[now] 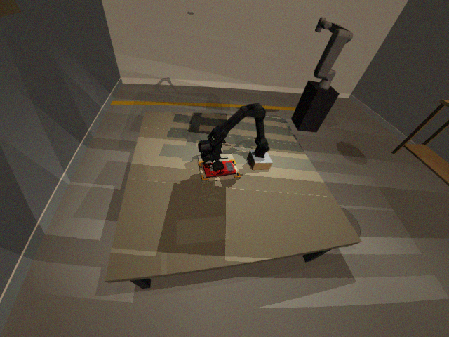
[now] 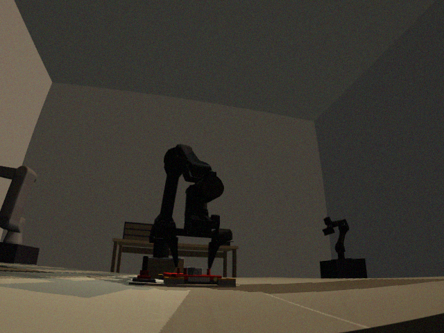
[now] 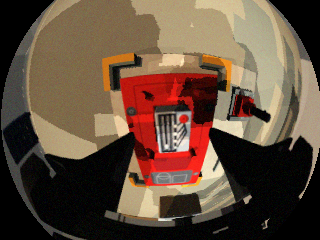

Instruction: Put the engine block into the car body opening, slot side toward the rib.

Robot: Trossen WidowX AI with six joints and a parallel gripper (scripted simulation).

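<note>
Right now the grey engine block is 20 mm below my gripper tip.
</note>
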